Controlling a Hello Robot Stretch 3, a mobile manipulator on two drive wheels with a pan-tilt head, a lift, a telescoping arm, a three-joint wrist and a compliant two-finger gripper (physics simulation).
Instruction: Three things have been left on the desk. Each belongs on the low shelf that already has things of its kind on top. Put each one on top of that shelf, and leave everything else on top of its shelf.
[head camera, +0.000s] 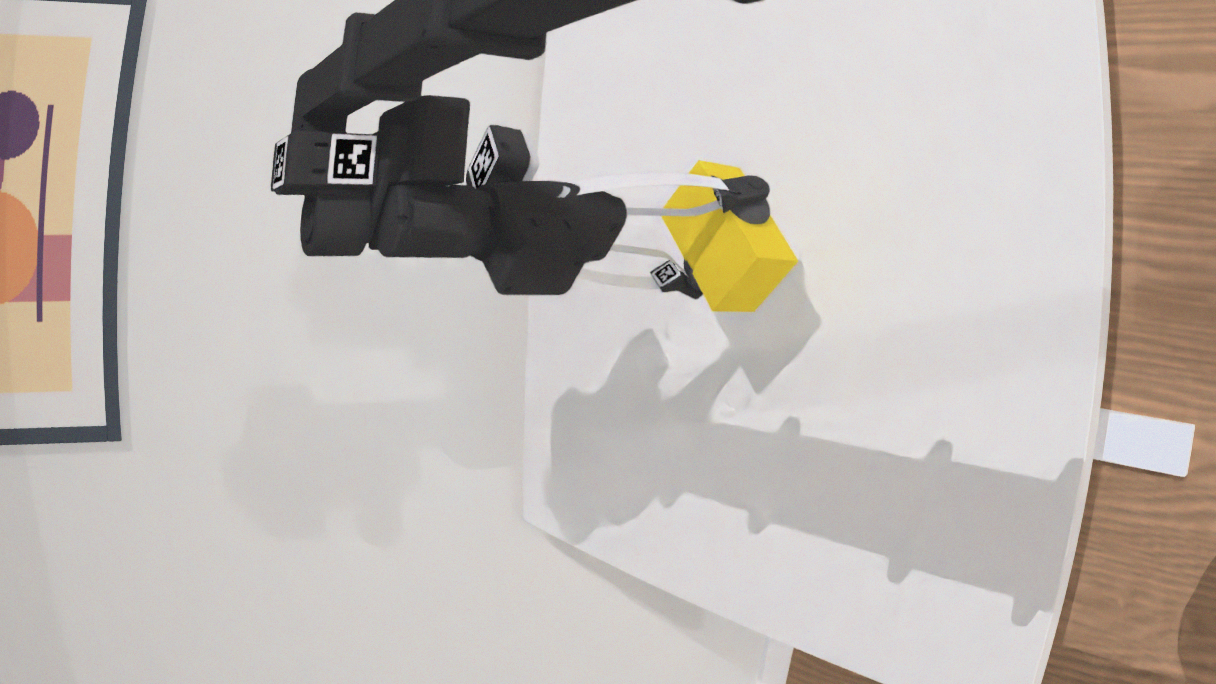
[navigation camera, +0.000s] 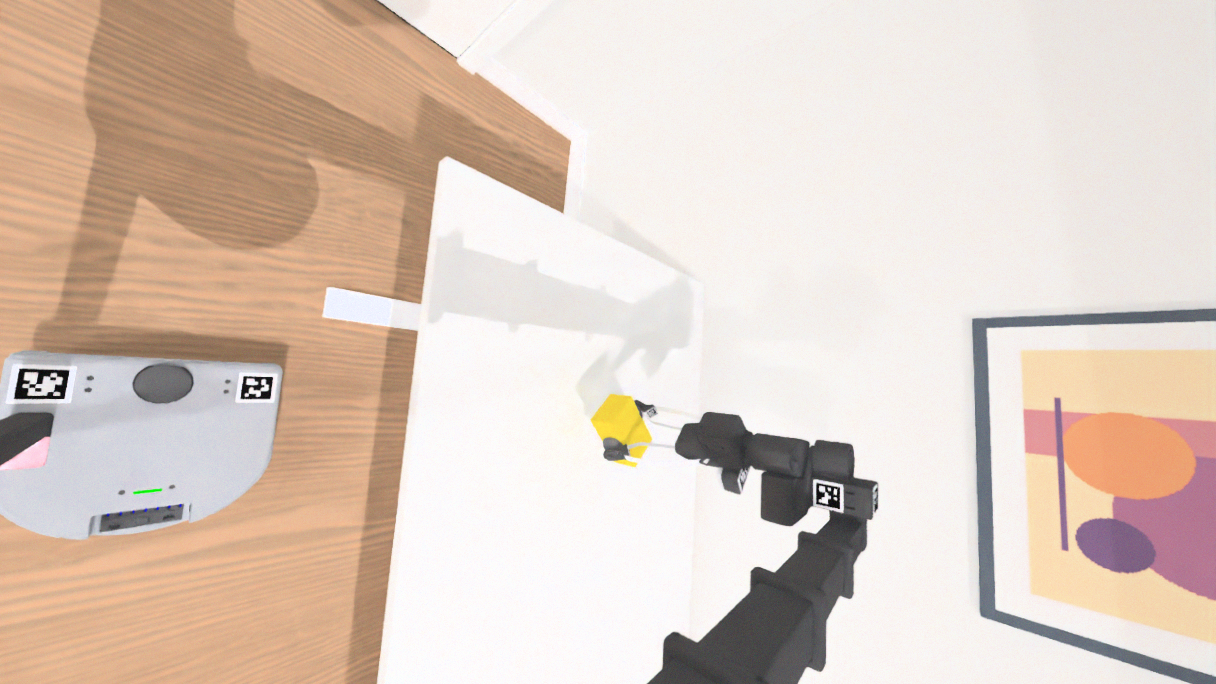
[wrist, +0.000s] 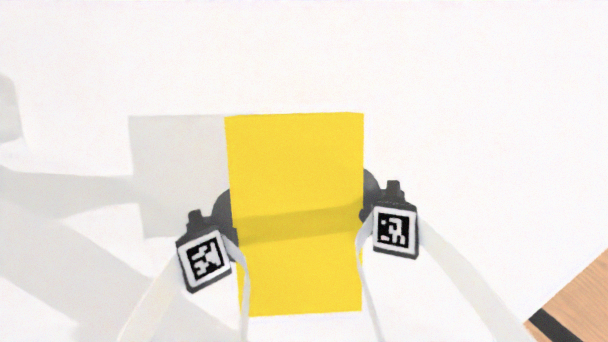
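Seen in the pictures: gripper, fingertip midpoint: (head camera: 743, 239) (wrist: 296, 201); robot's base, link origin: (navigation camera: 165, 381).
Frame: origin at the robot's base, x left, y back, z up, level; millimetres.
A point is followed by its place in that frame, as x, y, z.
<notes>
A plain yellow box-shaped block (head camera: 739, 270) @(-482, -4, 853) (navigation camera: 619, 415) @(-481, -5, 853) (wrist: 295, 160) @(-540, 45, 852) is between the two fingertips of my gripper (head camera: 721, 240) @(-518, 21, 813) (navigation camera: 629, 428) @(-518, 21, 813) (wrist: 296, 201) @(-518, 21, 813). The fingers press on its two opposite sides, and the gripper is shut on it. In the head view the block's shadow lies apart from it, so it hangs a little above the white desk top (head camera: 935, 212) @(-385, 55, 721) (navigation camera: 527, 552) @(-425, 229, 721) (wrist: 475, 75) @(-450, 186, 721). The low shelves and the other things left on the desk do not show in these views.
A wall stands close behind the desk, with a framed picture (head camera: 55, 195) @(-1024, 74, 1370) (navigation camera: 1126, 459) @(-1026, 20, 1457) on it. A pale flat piece (head camera: 1143, 444) (navigation camera: 361, 307) sticks out from under the desk's front edge. My base (navigation camera: 170, 442) @(-19, 105, 160) is on the wooden floor (navigation camera: 280, 595) @(-244, 519, 1) in front of the desk.
</notes>
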